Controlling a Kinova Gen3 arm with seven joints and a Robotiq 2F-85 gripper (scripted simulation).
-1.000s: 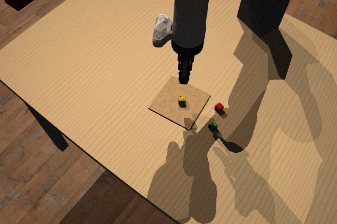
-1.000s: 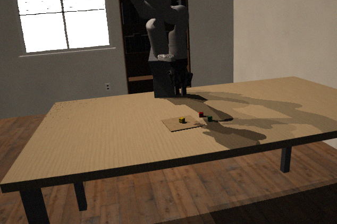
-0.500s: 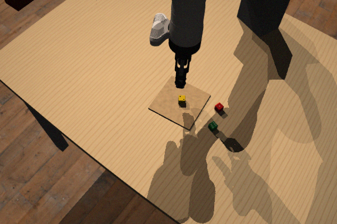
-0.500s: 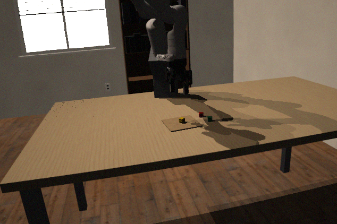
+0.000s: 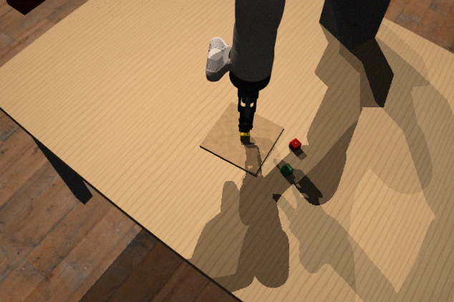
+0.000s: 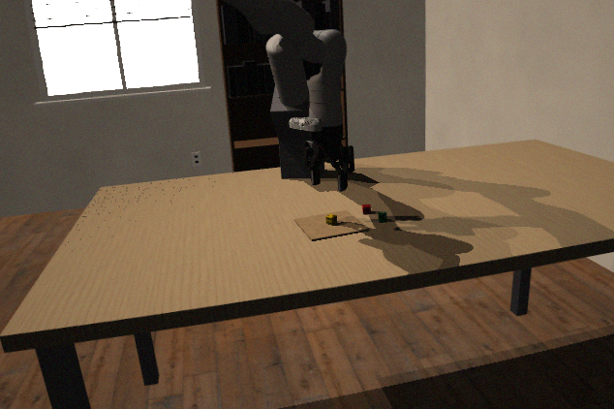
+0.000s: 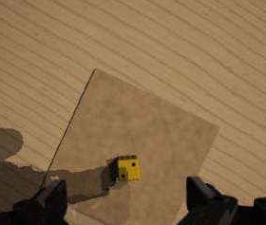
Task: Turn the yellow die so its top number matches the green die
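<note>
Now: the yellow die 90 mm below my hand. Round my hand: red die (110 mm to the left, 90 mm below, 30 mm behind); then green die (120 mm to the left, 90 mm below, 30 mm ahead); then brown mat (100 mm below).
</note>
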